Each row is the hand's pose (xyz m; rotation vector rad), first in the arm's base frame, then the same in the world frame.
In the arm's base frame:
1: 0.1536 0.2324 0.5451 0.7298 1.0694 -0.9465
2: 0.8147 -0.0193 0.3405 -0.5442 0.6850 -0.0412
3: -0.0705 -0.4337 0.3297 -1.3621 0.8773 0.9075
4: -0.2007 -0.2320 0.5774 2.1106 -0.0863 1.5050
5: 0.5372 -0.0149 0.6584 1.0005 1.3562 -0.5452
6: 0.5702 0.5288 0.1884 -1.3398 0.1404 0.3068
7: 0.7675 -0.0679 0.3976 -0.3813 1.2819 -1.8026
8: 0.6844 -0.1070 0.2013 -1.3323 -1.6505 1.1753
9: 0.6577 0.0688 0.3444 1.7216 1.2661 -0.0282
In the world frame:
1: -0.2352 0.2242 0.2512 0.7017 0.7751 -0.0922
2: 0.4452 0.4110 0.4620 -0.5180 -0.0689 0.4160
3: 0.1086 -0.3544 -0.0442 -1.6451 -0.0829 0.9280
4: -0.2116 -0.3355 0.0828 1.8316 0.2463 2.5324
5: 0.1109 0.1753 0.5658 0.7421 1.0988 0.3185
6: 0.0323 0.7840 0.1904 -1.2207 -0.7856 0.4112
7: 0.4159 0.3300 0.4828 -0.1046 0.7811 -1.1445
8: 0.4755 0.3215 0.2746 -1.1506 -2.6563 0.9606
9: 0.2878 0.4041 0.3748 1.2689 1.3013 0.9040

